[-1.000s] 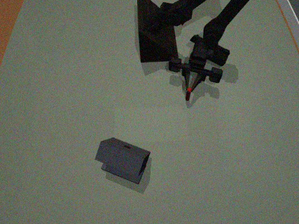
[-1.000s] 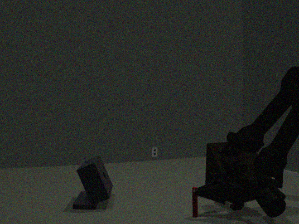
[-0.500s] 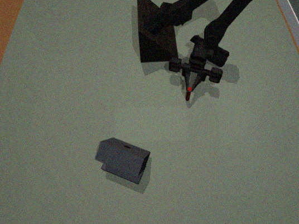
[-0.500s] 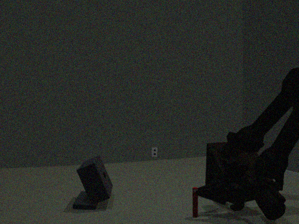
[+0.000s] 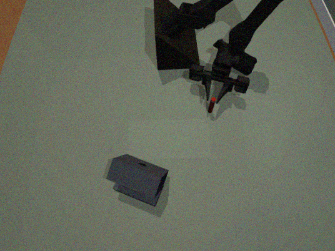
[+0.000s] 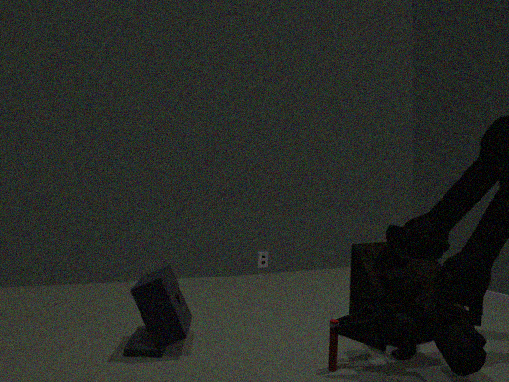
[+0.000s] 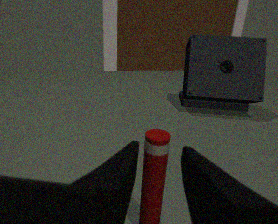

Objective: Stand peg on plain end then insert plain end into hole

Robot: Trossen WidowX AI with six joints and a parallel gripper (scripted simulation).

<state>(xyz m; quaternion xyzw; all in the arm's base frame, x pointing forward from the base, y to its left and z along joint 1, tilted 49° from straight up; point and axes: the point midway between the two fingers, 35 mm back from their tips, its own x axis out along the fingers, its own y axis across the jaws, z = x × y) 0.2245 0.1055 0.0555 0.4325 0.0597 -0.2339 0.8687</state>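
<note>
My gripper tip is 1 cm above the red peg. Round my gripper tip: sloped panel: 18 cm ahead, 24 cm to the right, 1 cm above.
</note>
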